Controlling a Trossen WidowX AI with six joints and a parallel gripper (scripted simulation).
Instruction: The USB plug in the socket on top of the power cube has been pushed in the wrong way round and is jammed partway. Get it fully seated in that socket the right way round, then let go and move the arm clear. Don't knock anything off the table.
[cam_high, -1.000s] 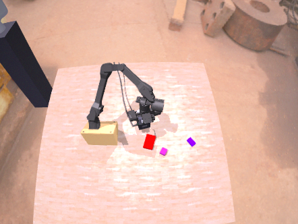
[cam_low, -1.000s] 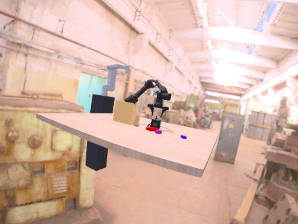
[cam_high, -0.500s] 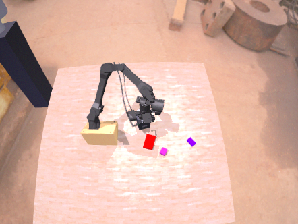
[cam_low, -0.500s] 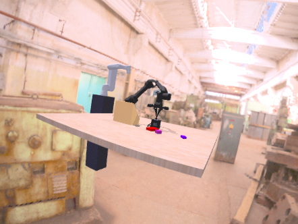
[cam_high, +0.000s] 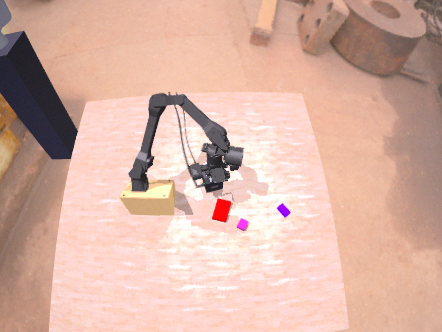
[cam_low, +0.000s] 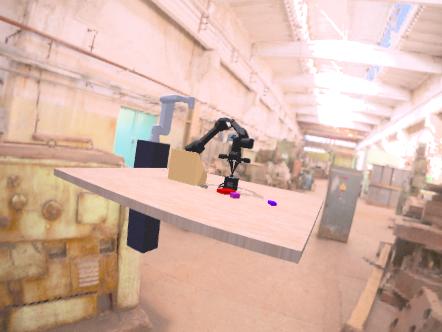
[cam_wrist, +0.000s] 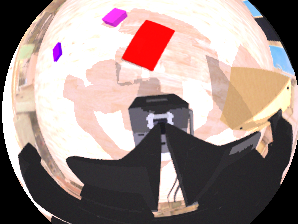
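Right now my gripper tip is 10 mm to the right of the USB socket and 40 mm above it. From my gripper tip the other things lie so: flat red block (30 mm ahead, 110 mm to the right, 100 mm below); magenta block (120 mm ahead, 180 mm to the right, 90 mm below); USB plug (20 mm below).
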